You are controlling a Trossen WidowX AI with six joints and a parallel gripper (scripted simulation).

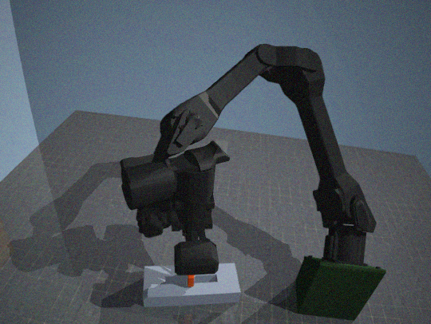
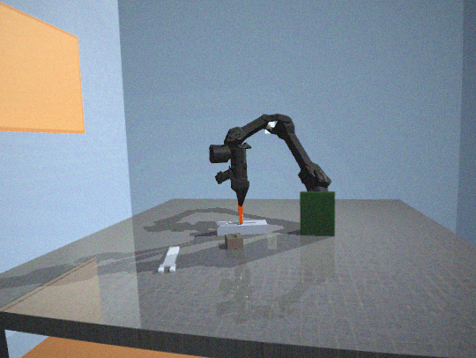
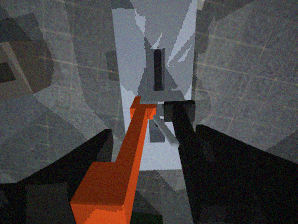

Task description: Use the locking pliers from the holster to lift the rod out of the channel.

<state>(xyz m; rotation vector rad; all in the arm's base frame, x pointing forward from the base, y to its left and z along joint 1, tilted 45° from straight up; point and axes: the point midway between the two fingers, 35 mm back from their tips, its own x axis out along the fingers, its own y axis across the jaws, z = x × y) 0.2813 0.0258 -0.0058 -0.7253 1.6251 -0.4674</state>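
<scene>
Right now the orange handle is 10 mm to the left of my gripper tip. Round my gripper tip: brown holster 150 mm to the left, 90 mm below; small white forked piece 150 mm ahead, 310 mm to the left, 100 mm below; grey channel block 80 mm below.
</scene>
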